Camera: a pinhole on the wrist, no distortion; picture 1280 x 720 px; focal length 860.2 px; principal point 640.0 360.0 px. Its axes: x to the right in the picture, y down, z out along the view. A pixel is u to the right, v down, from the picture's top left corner.
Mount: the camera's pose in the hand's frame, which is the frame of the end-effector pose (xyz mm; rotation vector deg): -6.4 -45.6 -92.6 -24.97 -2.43 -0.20
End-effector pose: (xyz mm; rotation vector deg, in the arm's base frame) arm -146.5 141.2 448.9 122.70 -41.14 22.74
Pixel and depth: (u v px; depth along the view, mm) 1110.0 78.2 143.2
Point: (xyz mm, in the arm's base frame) -76.2 83.9 428.4
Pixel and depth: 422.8 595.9 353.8
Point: -343.6 -60.2 398.9
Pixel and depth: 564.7 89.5 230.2
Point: -161.8 46.2 332.7
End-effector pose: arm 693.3 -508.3 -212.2 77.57 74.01 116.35
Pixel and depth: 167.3 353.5 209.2
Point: 841.1 -577.0 -234.9
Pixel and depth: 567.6 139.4 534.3
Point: 1126.0 -374.4 -153.1
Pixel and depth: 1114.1 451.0 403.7
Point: 857.8 -321.4 61.8
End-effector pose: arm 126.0 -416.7 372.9 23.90 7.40 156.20
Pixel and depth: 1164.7 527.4 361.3
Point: -46.3 -492.4 655.8
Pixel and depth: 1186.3 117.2 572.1
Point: -30.2 -321.5 954.3
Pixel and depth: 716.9 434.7 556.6
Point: 144.5 -611.3 786.8
